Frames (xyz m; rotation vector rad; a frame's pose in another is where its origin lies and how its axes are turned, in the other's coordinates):
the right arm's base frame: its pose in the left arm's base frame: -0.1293 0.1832 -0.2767 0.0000 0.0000 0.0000
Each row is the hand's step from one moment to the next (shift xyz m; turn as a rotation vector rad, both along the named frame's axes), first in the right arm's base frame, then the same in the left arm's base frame.
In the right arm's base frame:
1: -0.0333 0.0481 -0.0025 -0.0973 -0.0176 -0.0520
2: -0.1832 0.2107 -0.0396 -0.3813 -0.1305 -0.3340
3: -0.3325 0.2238 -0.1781 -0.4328 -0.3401 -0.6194
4: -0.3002 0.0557 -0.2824 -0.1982 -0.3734 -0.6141
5: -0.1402 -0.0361 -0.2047 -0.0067 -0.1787 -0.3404
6: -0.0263 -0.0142 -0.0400 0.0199 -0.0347 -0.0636
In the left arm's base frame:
1: -0.0333 0.0481 -0.0025 -0.0973 -0.0176 -0.0520
2: -0.1832 0.2107 -0.0396 -0.3813 -0.1305 -0.3340
3: -0.3325 0.2238 -0.1781 -0.4328 -0.3401 -0.6194
4: -0.3002 0.0557 -0.2824 -0.1982 -0.3734 -0.6141
5: -0.1402 -0.0361 -0.2047 -0.0067 -0.1787 -0.3404
6: -0.0263 -0.0142 -0.0400 0.0199 -0.0347 -0.0636

